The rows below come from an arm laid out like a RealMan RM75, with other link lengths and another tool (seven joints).
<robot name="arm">
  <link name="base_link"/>
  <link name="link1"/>
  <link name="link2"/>
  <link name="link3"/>
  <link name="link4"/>
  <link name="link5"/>
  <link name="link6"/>
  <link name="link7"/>
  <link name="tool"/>
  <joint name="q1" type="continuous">
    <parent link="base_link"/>
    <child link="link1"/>
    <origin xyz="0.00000 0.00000 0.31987" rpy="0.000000 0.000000 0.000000"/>
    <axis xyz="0 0 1"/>
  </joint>
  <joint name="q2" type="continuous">
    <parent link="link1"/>
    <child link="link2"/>
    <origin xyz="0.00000 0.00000 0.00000" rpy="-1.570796 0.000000 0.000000"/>
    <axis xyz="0 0 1"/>
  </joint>
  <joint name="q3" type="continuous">
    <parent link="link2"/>
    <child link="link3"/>
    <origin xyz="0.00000 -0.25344 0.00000" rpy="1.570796 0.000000 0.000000"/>
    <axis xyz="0 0 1"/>
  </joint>
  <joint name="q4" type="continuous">
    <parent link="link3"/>
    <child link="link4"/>
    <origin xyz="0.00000 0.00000 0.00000" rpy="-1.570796 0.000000 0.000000"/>
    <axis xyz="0 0 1"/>
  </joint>
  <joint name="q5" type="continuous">
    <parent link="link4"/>
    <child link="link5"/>
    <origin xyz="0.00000 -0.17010 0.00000" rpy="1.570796 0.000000 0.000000"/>
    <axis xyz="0 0 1"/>
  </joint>
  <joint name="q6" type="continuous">
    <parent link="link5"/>
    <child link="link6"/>
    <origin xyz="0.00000 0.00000 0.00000" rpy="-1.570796 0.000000 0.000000"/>
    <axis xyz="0 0 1"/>
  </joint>
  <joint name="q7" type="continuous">
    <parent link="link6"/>
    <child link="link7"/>
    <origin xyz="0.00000 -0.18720 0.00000" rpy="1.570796 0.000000 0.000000"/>
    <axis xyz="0 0 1"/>
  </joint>
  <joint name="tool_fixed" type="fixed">
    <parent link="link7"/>
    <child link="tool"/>
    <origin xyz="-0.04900 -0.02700 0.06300" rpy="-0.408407 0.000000 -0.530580"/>
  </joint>
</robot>
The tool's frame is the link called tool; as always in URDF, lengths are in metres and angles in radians. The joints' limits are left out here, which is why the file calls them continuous.
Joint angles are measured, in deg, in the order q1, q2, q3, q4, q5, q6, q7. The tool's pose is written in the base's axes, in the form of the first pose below.
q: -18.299, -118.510, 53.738, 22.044, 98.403, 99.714, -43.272
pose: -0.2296 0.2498 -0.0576 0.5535 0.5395 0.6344 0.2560 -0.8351 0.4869
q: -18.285, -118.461, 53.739, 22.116, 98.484, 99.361, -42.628
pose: -0.2313 0.2512 -0.0574 0.5627 0.5304 0.6341 0.2555 -0.8411 0.4768
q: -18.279, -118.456, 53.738, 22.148, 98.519, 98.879, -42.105
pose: -0.2330 0.2528 -0.0576 0.5699 0.5234 0.6335 0.2575 -0.8459 0.4671
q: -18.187, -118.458, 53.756, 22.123, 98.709, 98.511, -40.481
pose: -0.2347 0.2539 -0.0578 0.5871 0.5030 0.6343 0.2493 -0.8578 0.4495
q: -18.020, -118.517, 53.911, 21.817, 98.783, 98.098, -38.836
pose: -0.2364 0.2539 -0.0588 0.6001 0.4869 0.6347 0.2430 -0.8669 0.4352
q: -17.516, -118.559, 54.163, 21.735, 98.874, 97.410, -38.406
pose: -0.2409 0.2522 -0.0604 0.6035 0.4898 0.6292 0.2551 -0.8662 0.4297
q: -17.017, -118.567, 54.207, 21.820, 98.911, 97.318, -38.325
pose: -0.2434 0.2504 -0.0606 0.6018 0.4933 0.6281 0.2622 -0.8649 0.4281
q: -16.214, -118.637, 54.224, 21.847, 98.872, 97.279, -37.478
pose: -0.2463 0.2477 -0.0605 0.6024 0.4892 0.6306 0.2659 -0.8680 0.4194
